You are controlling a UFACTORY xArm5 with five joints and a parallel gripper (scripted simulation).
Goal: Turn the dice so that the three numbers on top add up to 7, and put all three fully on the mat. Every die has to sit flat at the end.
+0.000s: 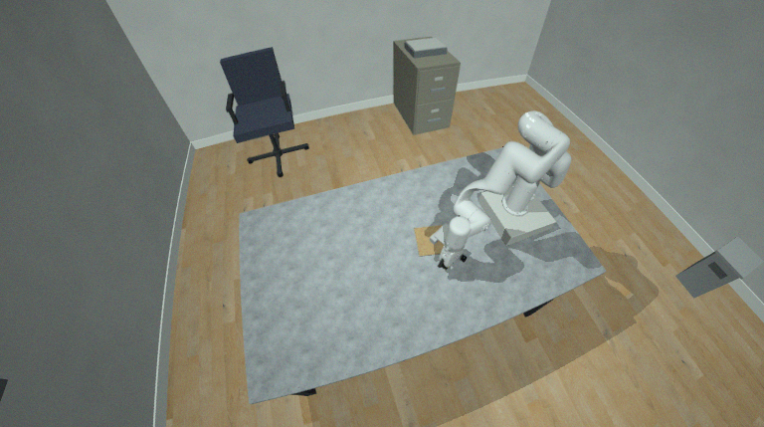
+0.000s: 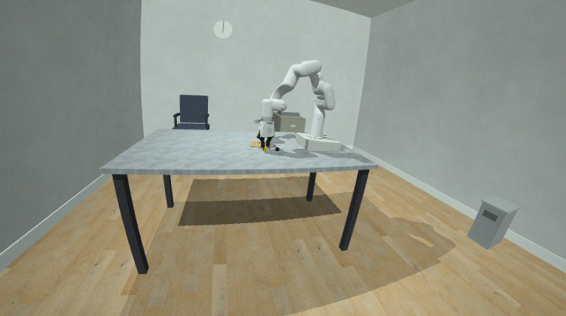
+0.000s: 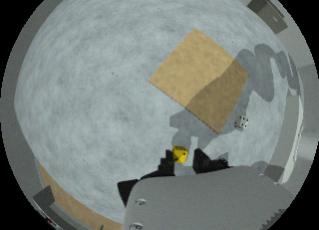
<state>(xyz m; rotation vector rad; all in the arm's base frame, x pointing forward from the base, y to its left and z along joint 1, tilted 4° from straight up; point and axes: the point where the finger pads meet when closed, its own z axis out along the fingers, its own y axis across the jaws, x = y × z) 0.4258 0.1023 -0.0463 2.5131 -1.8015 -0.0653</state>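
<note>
My gripper is now 4 cm above the yellow die. From my hand the other things lie so: white die (9 cm behind, 8 cm to the right, 4 cm below); black die (8 cm behind, 4 cm below); tan mat (14 cm to the right, 4 cm below, 1 cm behind).
</note>
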